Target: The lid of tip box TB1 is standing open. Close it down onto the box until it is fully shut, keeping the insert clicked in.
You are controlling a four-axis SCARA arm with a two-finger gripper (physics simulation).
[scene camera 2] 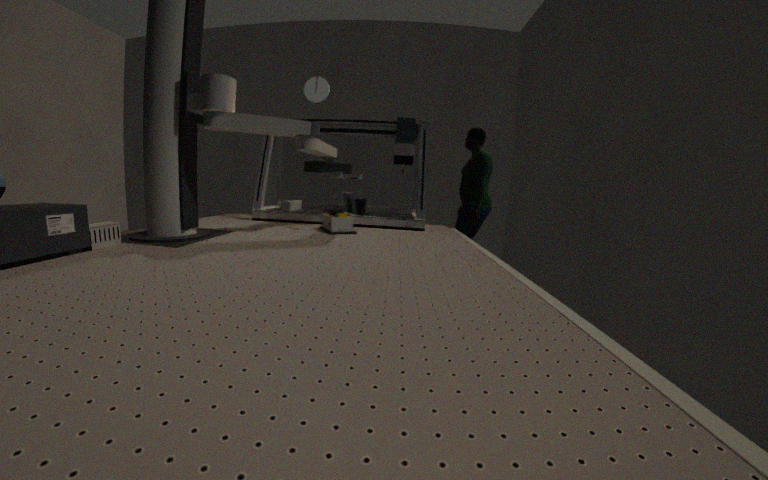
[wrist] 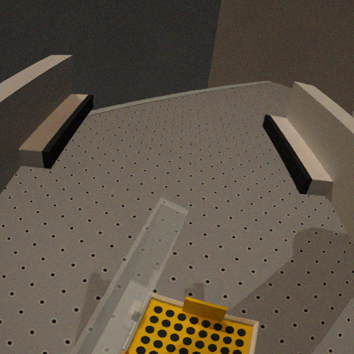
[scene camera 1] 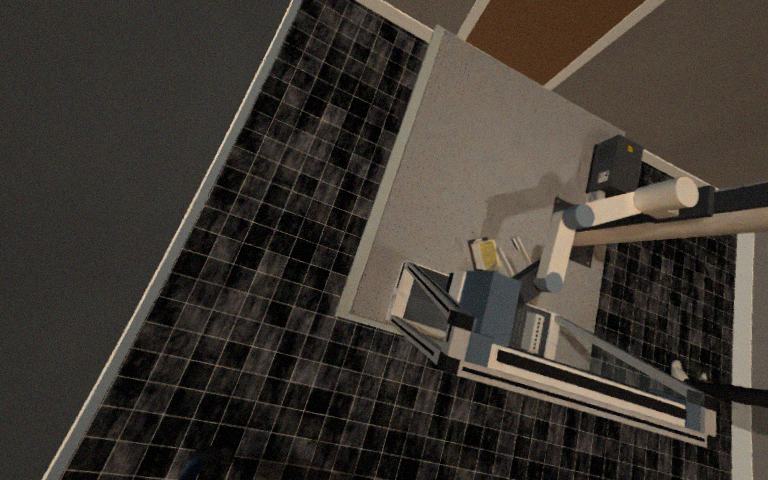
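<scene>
Tip box TB1 stands upright on the perforated bench, with its yellow insert seated inside the pale rim. Its clear lid stands open along the box's left side in the wrist view, seen as a narrow, steep strip apart from the top of the insert. The lid is hard to make out in the scene views. My gripper is shut with nothing between its fingers, which still stand apart at this setting. It hangs above the bench close to the box. The near part of the box is cut off in the wrist view.
A gantry machine stands beside the box. A dark case lies on the bench near the arm's column. A person stands behind the bench's far right edge.
</scene>
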